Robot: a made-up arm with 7 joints. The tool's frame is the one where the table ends.
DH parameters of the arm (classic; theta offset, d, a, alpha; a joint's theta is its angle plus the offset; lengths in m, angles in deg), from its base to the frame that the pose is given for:
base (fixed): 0 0.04 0 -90
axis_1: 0 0.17 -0.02 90
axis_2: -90 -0.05 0.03 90
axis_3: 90 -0.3 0.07 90
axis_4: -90 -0.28 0.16 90
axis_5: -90 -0.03 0.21 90
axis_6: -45 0 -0.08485 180
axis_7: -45 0.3 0.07 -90
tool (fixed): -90 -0.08 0 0
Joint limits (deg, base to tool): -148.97..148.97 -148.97..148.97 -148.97..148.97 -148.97..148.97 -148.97..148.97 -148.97..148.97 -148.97..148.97
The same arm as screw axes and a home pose.
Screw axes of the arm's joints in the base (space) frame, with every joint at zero. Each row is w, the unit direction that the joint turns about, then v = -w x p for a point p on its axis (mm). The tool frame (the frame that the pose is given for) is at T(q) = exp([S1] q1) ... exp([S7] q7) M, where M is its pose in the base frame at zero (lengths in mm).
S1: w 0 1 0 v -40.0 0.0 0.0
S2: w 0 0 1 v 170.0 20.0 0.0
S3: w -1 0 0 v 0.0 10.0 140.0
S4: w 0 -1 0 v 60.0 0.0 -280.0
S5: w 0 0 -1 v -420.0 440.0 0.0
S6: w -1 0 0 v 0.0 -90.0 630.0
S7: w 1 0 0 v 0.0 30.0 -570.0
M =
1 0 0 740.0
0 1 0 640.0
0 0 1 -50.0
0 0 0 1
Joint limits (rad, base to tool): -2.6000..2.6000 -2.6000..2.6000 -2.6000..2.6000 -2.6000..2.6000 -2.6000..2.6000 -2.6000..2.6000 -2.6000..2.6000

